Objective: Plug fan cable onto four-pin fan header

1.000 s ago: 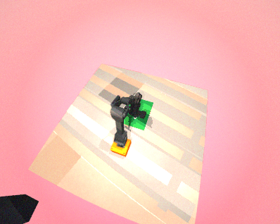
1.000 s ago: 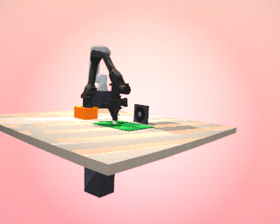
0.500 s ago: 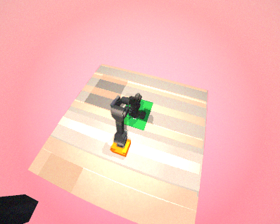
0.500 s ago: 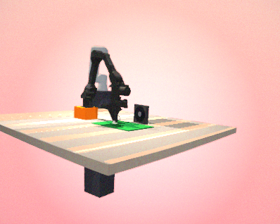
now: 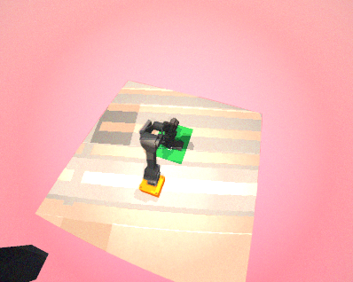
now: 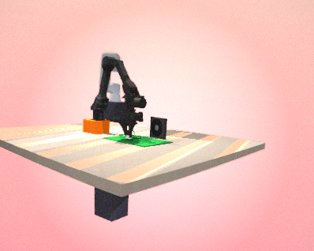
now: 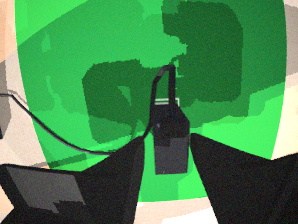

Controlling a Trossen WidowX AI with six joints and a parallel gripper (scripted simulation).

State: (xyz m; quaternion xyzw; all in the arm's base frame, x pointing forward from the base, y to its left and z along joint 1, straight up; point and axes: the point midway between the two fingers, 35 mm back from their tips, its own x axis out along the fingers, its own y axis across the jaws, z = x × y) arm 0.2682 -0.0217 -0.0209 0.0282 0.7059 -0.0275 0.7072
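Now: gripper tip 1 cm below the dark fan plug and 1 cm short of it. From my gripper tip the other things lie so: black fan: 19 cm to the left, 6 cm ahead, 4 cm above; then green board: 7 cm ahead, 4 cm below; then white fan header: 2 cm below, 1 cm ahead.
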